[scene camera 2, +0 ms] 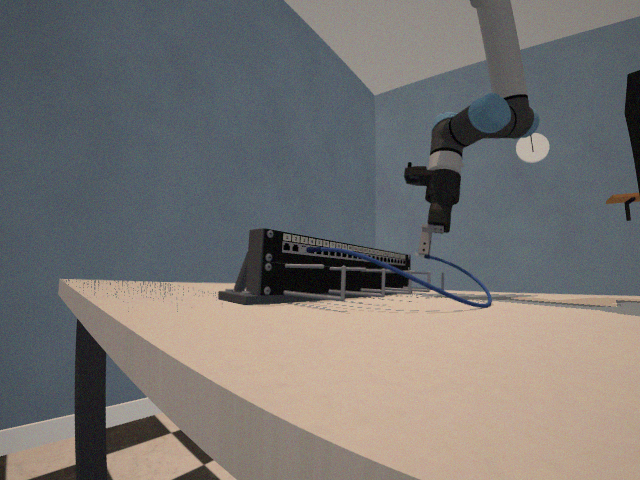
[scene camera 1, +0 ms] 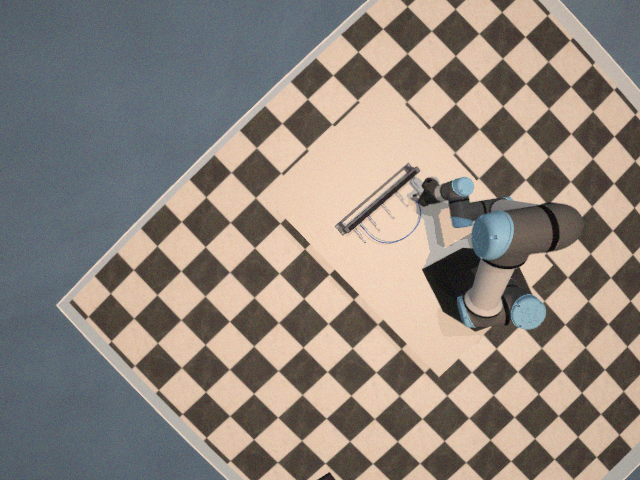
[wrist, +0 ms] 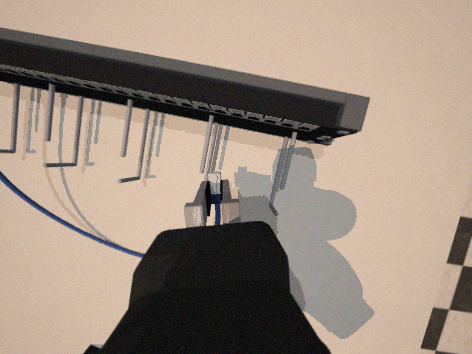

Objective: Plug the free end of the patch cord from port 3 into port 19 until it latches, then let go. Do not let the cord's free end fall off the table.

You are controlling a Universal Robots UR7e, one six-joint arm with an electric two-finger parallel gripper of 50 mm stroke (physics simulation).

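Frame: origin at the arm's base, x right, y ahead, z up, level; metres.
Seen in the pictures: gripper, fingertip midpoint: [scene camera 2: 423, 255] [scene camera 1: 412, 197] [wrist: 215, 190].
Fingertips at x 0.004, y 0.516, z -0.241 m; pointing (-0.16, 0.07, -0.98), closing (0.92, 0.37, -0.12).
A point is followed by its place in that frame.
The black patch panel [scene camera 1: 381, 201] {z -0.234, x -0.142, y 0.592 m} [scene camera 2: 315, 281] {z -0.301, x -0.266, y 0.565 m} [wrist: 175, 80] {z -0.234, x -0.061, y 0.603 m} stands on the table. The blue patch cord [scene camera 1: 387, 242] {z -0.301, x -0.218, y 0.391 m} [scene camera 2: 353, 253] {z -0.261, x -0.284, y 0.472 m} [wrist: 75, 228] {z -0.313, x -0.191, y 0.375 m} leaves a plug [scene camera 2: 312, 250] {z -0.255, x -0.295, y 0.541 m} seated near the panel's low-numbered end, at port 3, and loops out to my gripper. My gripper [scene camera 1: 415, 195] {z -0.241, x 0.004, y 0.516 m} [scene camera 2: 424, 254] {z -0.241, x 0.004, y 0.516 m} [wrist: 215, 190] {z -0.241, x 0.004, y 0.516 m} is shut on the cord's free end. The clear plug [wrist: 214, 181] {z -0.235, x 0.001, y 0.526 m} sticks out between the fingertips and points at the panel's port row, with a gap between. The port row is seen steeply from above in the wrist view; its numbers, 19 included, cannot be read there.
Thin grey guide rods [scene camera 2: 343, 284] {z -0.300, x -0.319, y 0.456 m} [wrist: 124, 130] {z -0.276, x -0.126, y 0.543 m} stick out from the panel front below the ports. One rod [wrist: 206, 145] {z -0.277, x -0.026, y 0.557 m} lies between the plug and the panel in the wrist view, another pair [wrist: 283, 165] {z -0.278, x 0.070, y 0.564 m} to the right. The table's near edge [scene camera 2: 206, 397] {z -0.341, x -0.518, y 0.345 m} runs across scene camera 2.
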